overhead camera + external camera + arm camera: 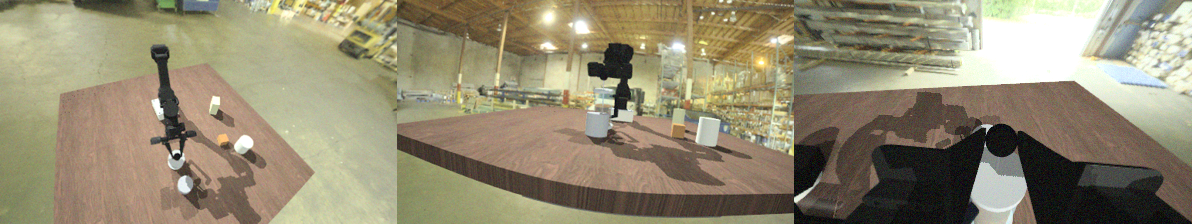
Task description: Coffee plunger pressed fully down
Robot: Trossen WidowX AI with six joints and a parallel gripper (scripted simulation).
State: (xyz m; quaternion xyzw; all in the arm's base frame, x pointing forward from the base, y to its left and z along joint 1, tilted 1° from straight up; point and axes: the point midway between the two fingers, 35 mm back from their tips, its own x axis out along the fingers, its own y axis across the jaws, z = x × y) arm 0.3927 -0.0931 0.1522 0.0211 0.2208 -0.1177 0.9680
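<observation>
The coffee press lies 100 mm below my gripper tip, 40 mm behind it and 20 mm to the left of it. Also, from my gripper tip: white cylinder 410 mm to the left, 160 mm below, 60 mm ahead.
</observation>
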